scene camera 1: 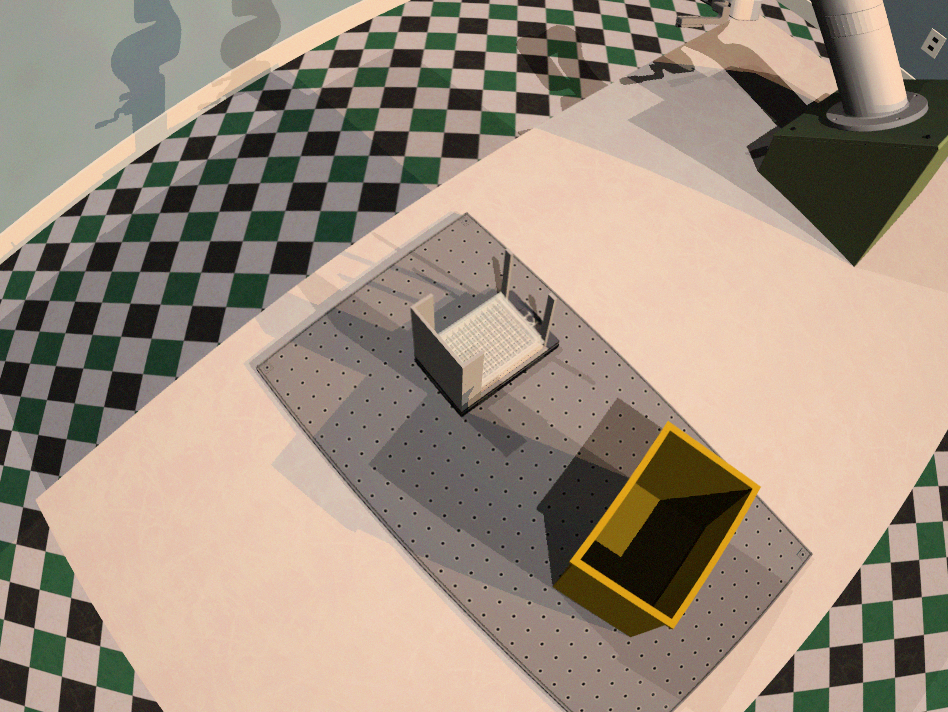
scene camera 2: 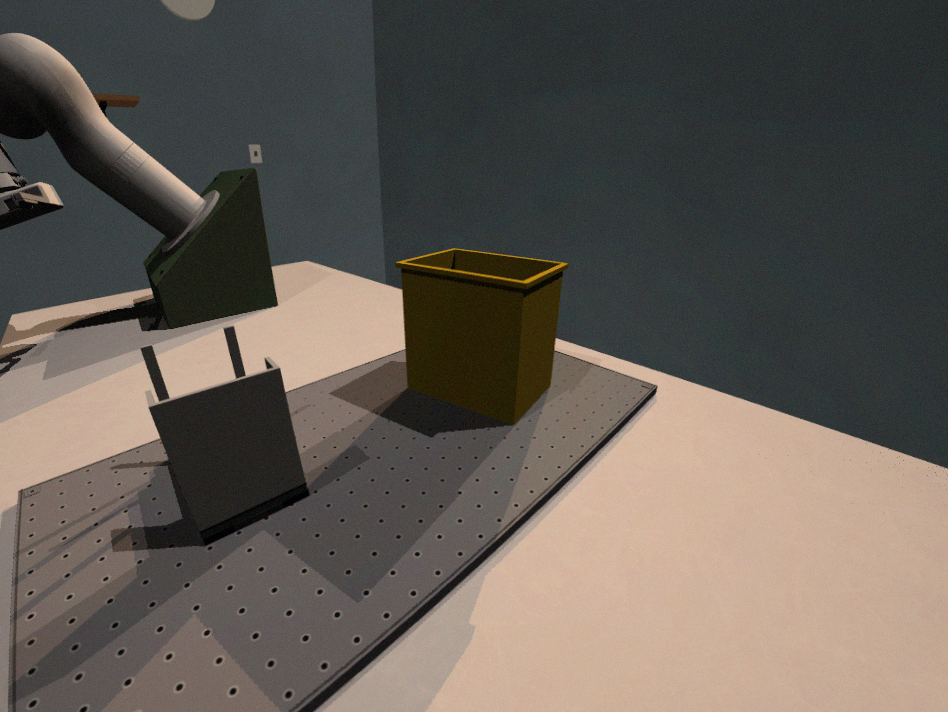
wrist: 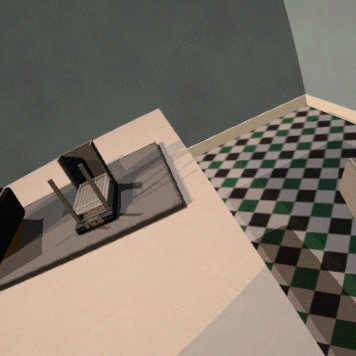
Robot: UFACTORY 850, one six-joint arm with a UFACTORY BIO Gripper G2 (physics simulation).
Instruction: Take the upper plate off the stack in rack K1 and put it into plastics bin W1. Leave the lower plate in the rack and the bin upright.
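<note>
There is a plate [scene camera 1: 496, 327] here, and I can see it.
</note>
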